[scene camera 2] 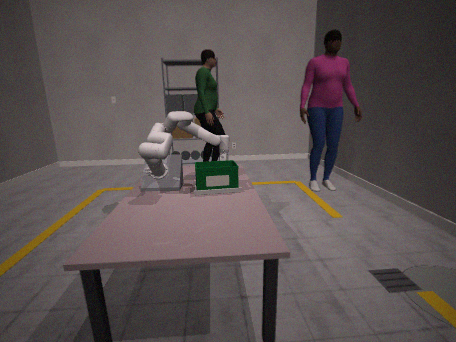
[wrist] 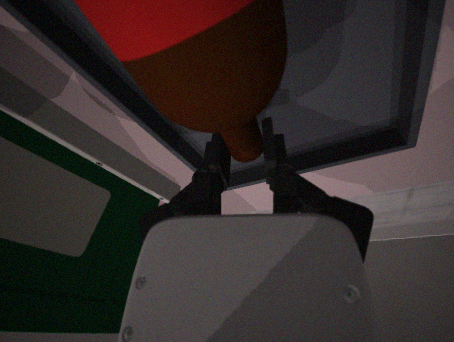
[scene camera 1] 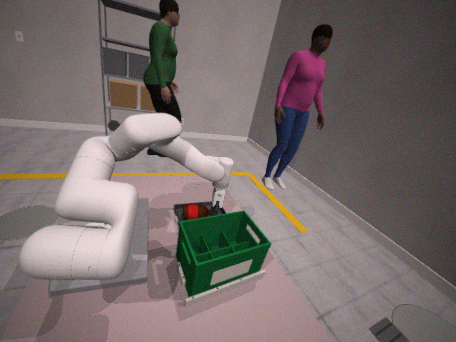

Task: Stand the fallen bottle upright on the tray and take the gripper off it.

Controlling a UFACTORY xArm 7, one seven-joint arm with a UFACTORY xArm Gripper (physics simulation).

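Places are measured from the arm's base along level axes (x back, y right, z up), in centimetres.
Pixels of known places: gripper, fingertip midpoint: [wrist: 245,134] [scene camera 1: 213,214]; arm's base at its link origin: [scene camera 2: 159,171].
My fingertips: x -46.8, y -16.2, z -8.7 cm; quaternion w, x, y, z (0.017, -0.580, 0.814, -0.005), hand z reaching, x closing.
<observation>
For each thing: its top centre in the pictures, then the offset to it from my fingertips. Level surfaces: height alone.
- brown bottle with a red label, top centre: [wrist: 185,81] [scene camera 1: 200,206] dz +4.9, dx +7.1, dy -1.5 cm
- dark shallow tray at its top centre: [wrist: 236,60] [scene camera 1: 202,213] dz -0.4, dx +5.0, dy -2.0 cm
- green divided crate at its top centre: [scene camera 1: 225,232] [scene camera 2: 215,164] dz +14.5, dx +7.3, dy +26.1 cm
- pink table at its surface level: dz -3.0 cm
The brown bottle with a red label [scene camera 1: 193,212] [wrist: 210,80] lies on its side in the dark shallow tray [scene camera 1: 179,205] [wrist: 360,95], its neck pointing toward the gripper. My gripper [scene camera 1: 216,210] [wrist: 245,134] is at the tray's end. Its two black fingers stand on either side of the bottle's neck, close against it, and are shut on it. In scene camera 2 the bottle and tray do not show and the fingertips are hidden behind the crate.
A green divided crate [scene camera 1: 197,277] [scene camera 2: 216,167] [wrist: 125,225] stands right beside the tray on the pink table [scene camera 1: 225,320] [scene camera 2: 185,230]. A person in green [scene camera 1: 162,55] [scene camera 2: 204,92] and a person in pink [scene camera 1: 303,80] [scene camera 2: 327,82] stand beyond the table.
</observation>
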